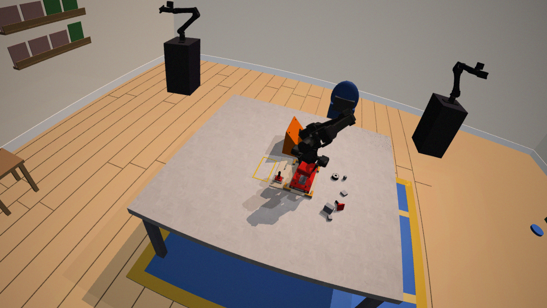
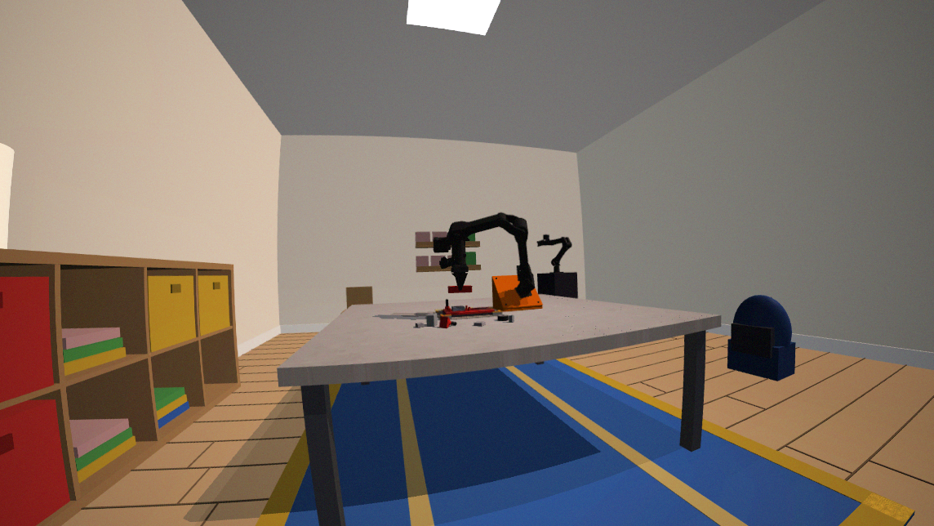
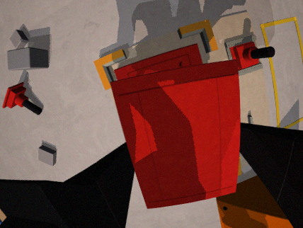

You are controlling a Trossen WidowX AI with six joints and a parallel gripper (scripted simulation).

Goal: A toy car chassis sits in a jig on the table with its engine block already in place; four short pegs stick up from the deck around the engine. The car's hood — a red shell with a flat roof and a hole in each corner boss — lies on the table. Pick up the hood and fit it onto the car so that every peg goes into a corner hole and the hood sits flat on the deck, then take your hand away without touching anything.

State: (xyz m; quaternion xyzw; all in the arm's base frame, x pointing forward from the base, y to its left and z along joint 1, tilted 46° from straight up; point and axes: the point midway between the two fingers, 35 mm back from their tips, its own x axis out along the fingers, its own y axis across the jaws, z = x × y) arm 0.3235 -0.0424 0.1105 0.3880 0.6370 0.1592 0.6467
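Right now my gripper tip is 30 mm past the jig, 30 mm to the left of it and 100 mm above it. Also, from my gripper tip: wheel 100 mm behind, 180 mm to the left, 100 mm below; then red hood 10 mm above.
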